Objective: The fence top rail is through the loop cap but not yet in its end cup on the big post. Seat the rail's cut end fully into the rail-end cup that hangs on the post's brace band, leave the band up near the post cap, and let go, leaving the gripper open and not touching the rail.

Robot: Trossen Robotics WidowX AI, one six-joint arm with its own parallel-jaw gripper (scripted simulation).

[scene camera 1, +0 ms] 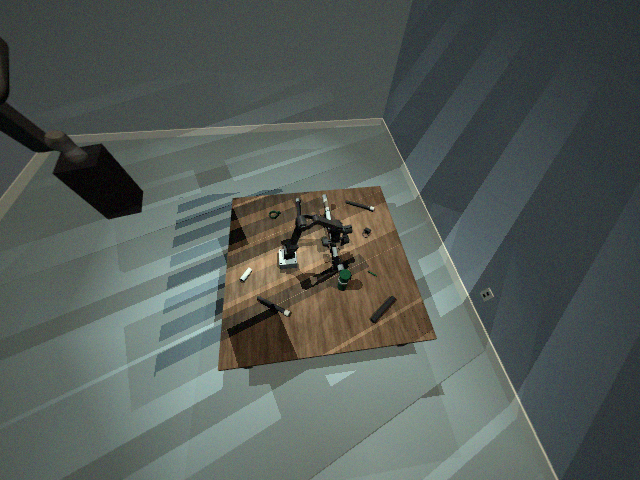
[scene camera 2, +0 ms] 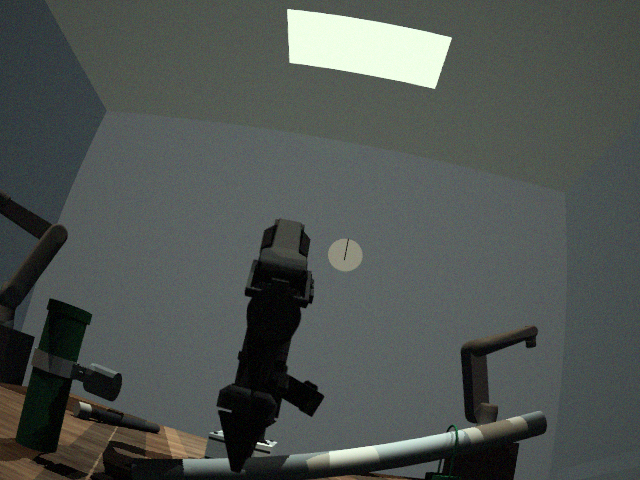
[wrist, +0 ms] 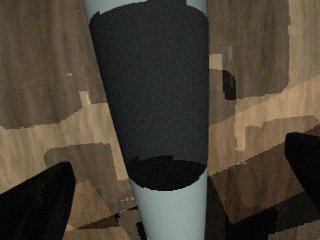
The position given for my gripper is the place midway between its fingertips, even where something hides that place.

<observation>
My gripper (wrist: 180,159) is open, holding nothing. I also see a grey rail (wrist: 155,68).
</observation>
